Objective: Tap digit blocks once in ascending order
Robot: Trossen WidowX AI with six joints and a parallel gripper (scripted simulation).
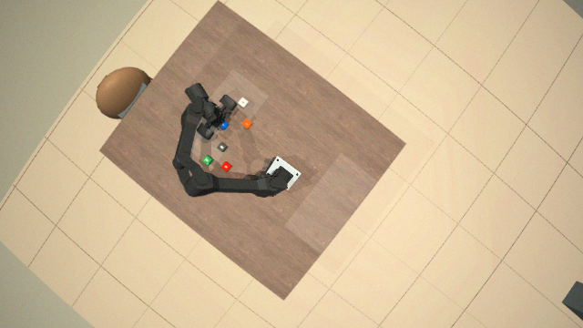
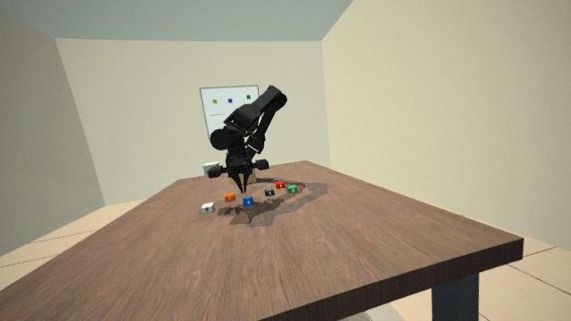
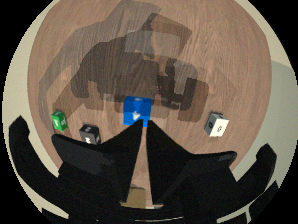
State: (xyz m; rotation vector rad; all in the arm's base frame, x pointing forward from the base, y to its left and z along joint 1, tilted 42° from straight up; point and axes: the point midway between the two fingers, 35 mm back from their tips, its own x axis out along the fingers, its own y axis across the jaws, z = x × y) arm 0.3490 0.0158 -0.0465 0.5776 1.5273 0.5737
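Right now my gripper tip is 1 cm to the right of the blue block and 3 cm above it. Also, from my gripper tip: black block 6 cm behind, 9 cm to the left, 3 cm below; then orange block 8 cm behind, 6 cm to the right, 3 cm below; then white block 1 cm behind, 12 cm to the right, 3 cm below.
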